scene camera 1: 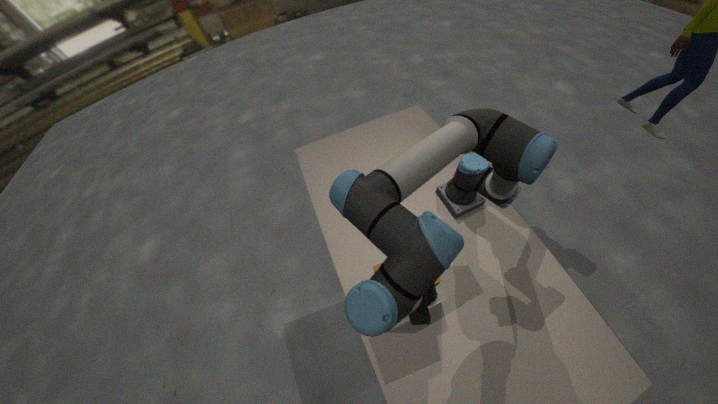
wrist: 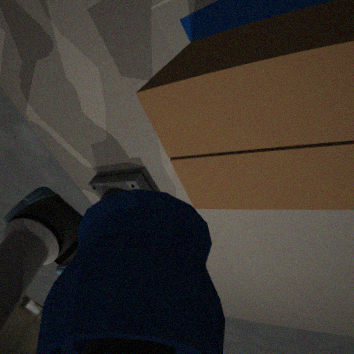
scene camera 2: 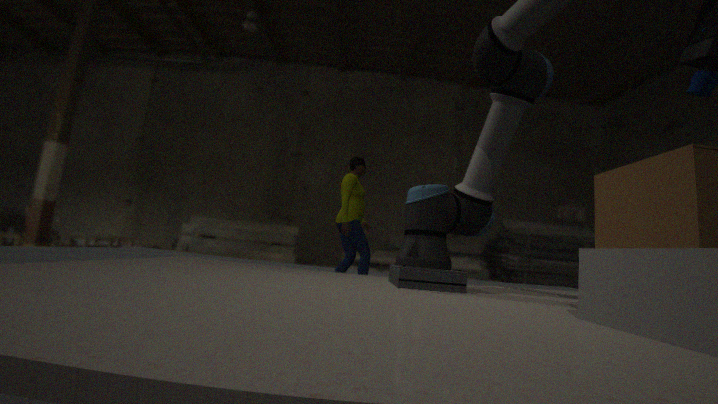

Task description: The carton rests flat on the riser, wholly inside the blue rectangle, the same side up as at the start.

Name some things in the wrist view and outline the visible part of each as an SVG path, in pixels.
My suction cup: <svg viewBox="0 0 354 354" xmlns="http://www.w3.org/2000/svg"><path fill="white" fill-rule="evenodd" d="M205 220L192 205L167 192L137 188L107 194L88 207L77 226L78 249L76 254L53 282L43 302L35 354L66 354L60 346L74 340L104 337L152 340L173 346L174 348L187 350L191 354L222 354L225 319L219 296L206 269L211 239Z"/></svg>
A riser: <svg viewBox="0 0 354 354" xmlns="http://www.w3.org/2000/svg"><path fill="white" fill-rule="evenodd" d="M150 8L174 55L176 55L193 40L260 19L331 0L162 0Z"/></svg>
